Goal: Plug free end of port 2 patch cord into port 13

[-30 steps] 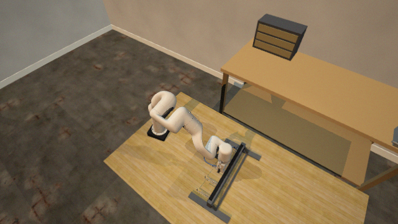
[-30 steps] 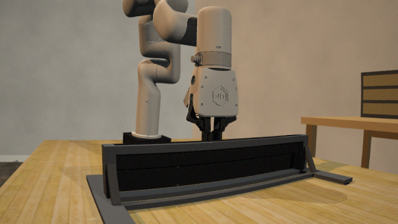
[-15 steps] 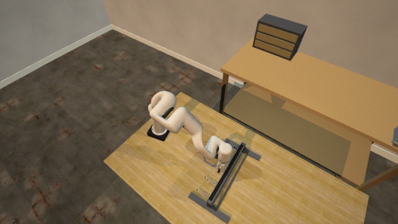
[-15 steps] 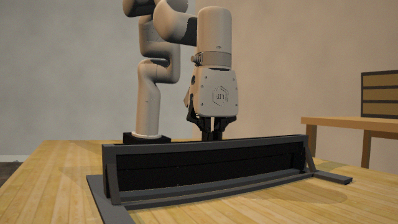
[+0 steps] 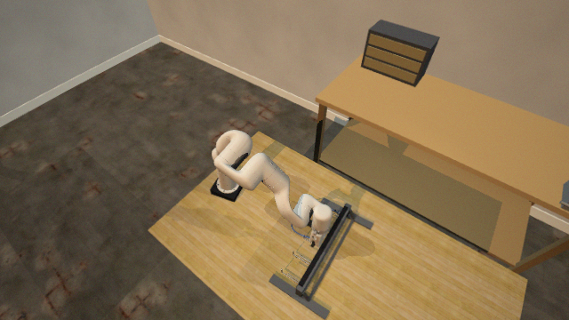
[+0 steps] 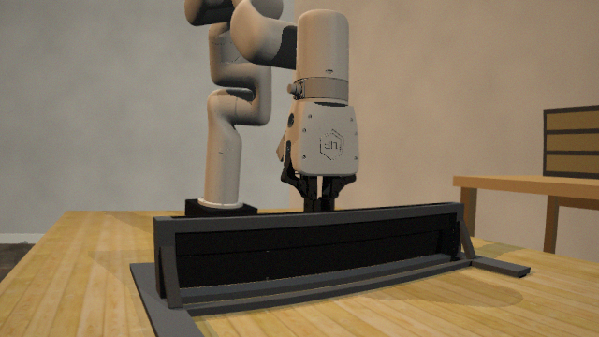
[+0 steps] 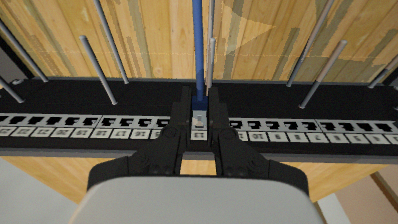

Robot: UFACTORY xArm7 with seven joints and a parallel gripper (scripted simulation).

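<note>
Now: the cord plug 20 mm ahead of my hand and 10 mm below it.
</note>
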